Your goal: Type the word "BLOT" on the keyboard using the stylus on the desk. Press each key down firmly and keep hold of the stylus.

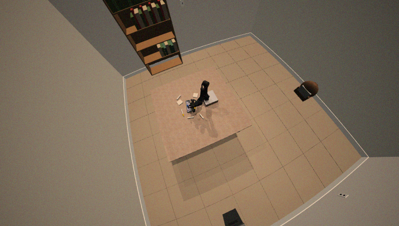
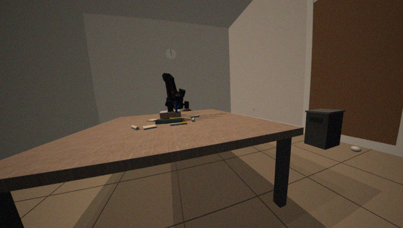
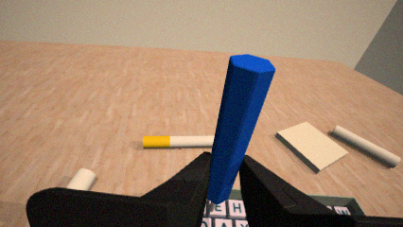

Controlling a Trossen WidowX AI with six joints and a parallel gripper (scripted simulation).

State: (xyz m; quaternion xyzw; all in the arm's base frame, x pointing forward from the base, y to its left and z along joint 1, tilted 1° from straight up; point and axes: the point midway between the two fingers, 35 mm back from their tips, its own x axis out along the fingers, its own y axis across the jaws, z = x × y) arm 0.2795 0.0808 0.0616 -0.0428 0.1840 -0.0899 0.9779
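Right now the yellow pen is 100 mm behind my gripper tip, 10 mm to the right of it and 100 mm below it. Also, from my gripper tip: blue stylus 20 mm below; cream pad 110 mm ahead, 190 mm to the right, 100 mm below.
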